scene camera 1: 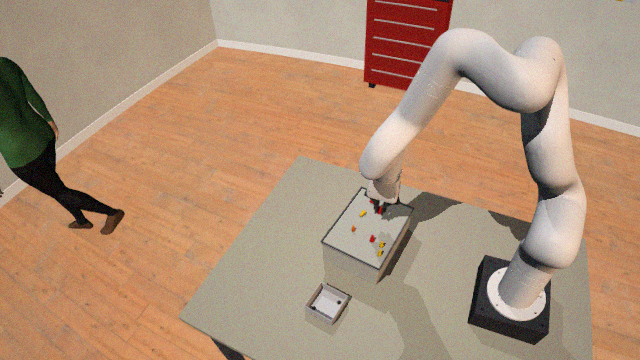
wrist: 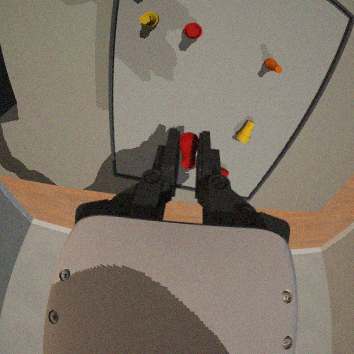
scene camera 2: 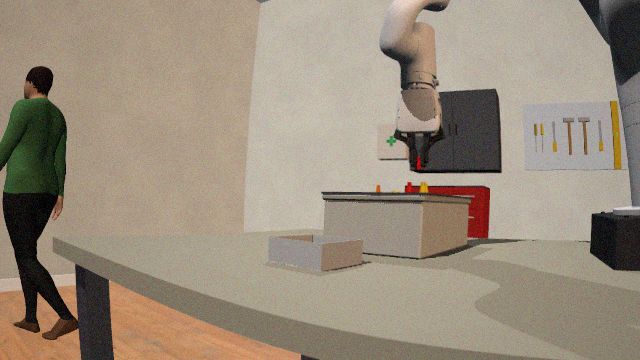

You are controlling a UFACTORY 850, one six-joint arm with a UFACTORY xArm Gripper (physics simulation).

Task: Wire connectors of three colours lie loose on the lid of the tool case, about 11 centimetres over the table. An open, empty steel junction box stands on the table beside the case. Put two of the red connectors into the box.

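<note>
My gripper is shut on a red connector and holds it above the lid of the tool case. A second red connector stands on the lid. A third red connector shows in part beside the fingers. The open steel junction box stands on the table beside the case; its floor shows no connector in scene camera 1.
On the lid are an orange connector and several yellow connectors. The case rises above the table between the gripper and the box. A person is beyond the table.
</note>
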